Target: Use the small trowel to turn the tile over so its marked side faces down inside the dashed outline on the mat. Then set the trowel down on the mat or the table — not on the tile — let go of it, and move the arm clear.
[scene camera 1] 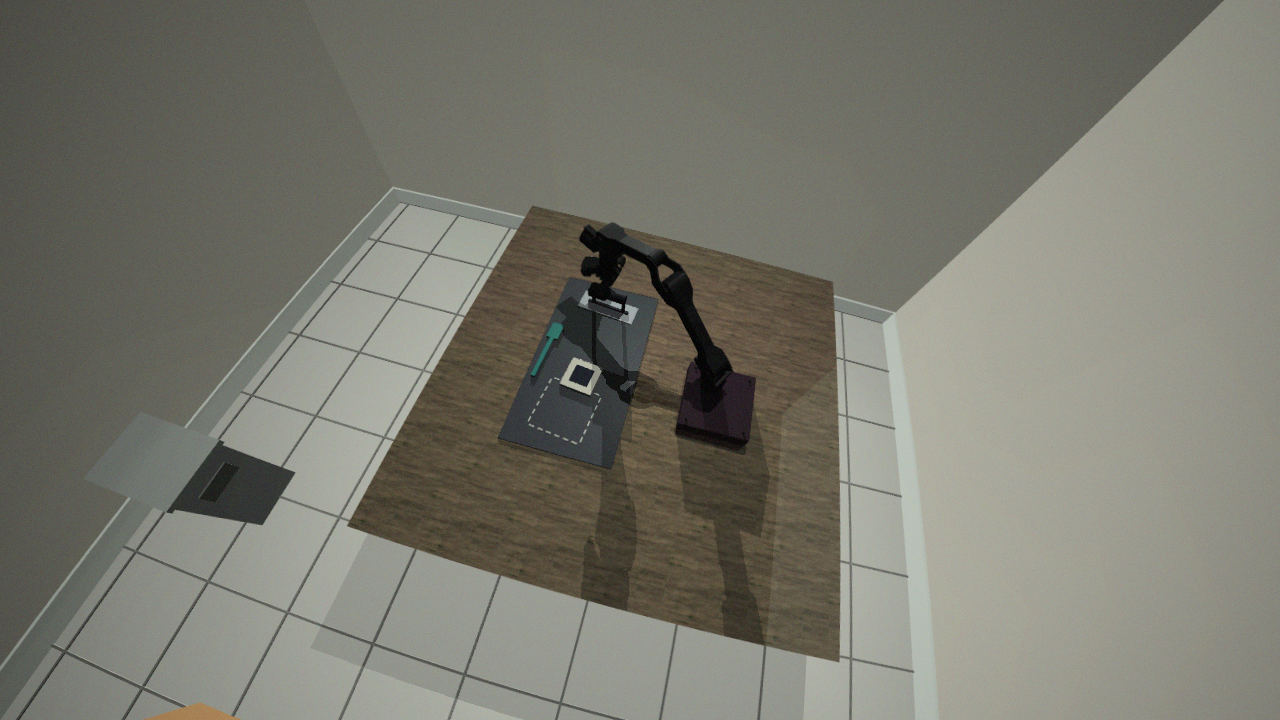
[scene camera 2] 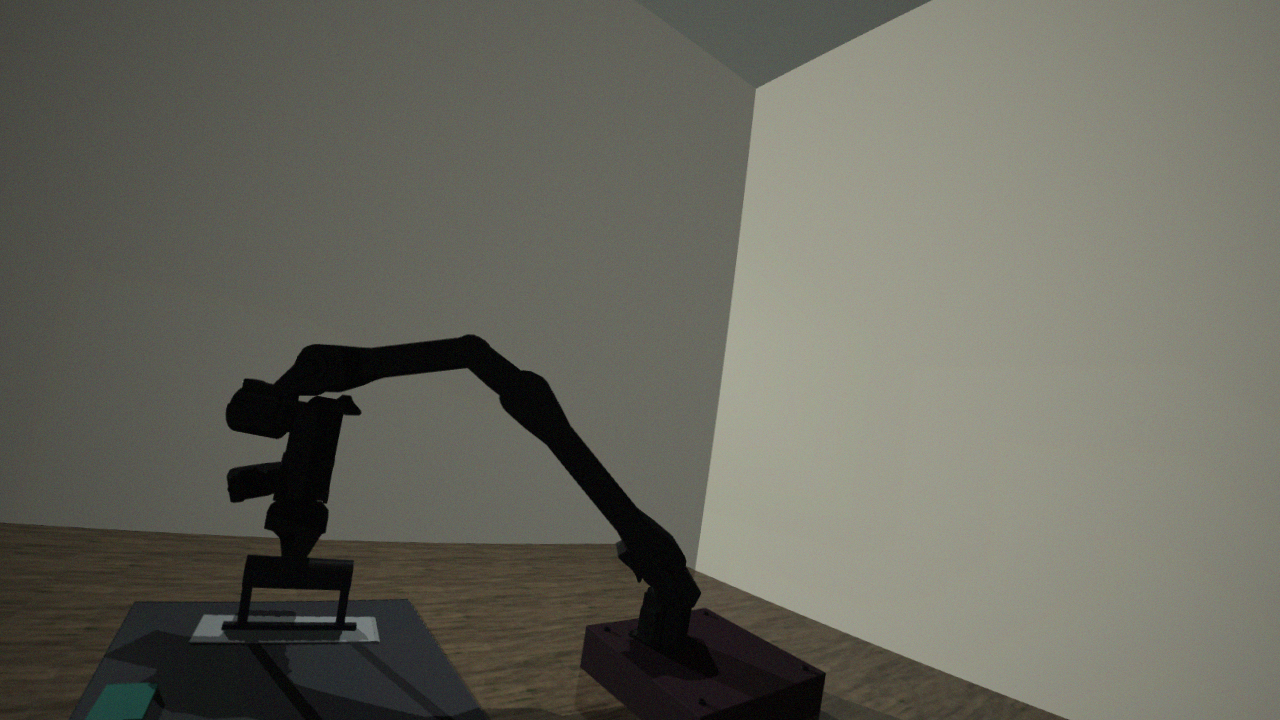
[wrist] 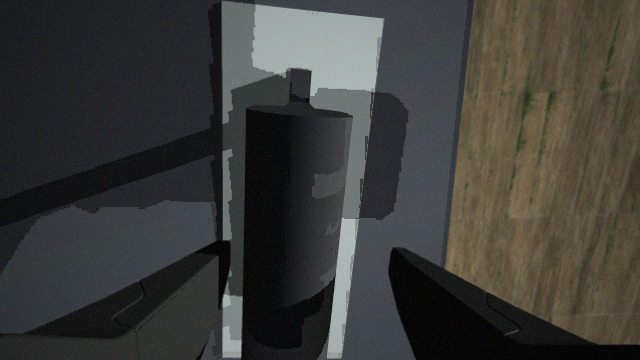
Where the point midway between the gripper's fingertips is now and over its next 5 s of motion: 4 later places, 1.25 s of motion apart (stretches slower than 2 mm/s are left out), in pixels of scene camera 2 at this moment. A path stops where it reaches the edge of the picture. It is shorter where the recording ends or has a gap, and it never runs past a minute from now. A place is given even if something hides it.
My gripper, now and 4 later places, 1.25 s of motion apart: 289, 571; 290, 575; 299, 542; 299, 541; 299, 542
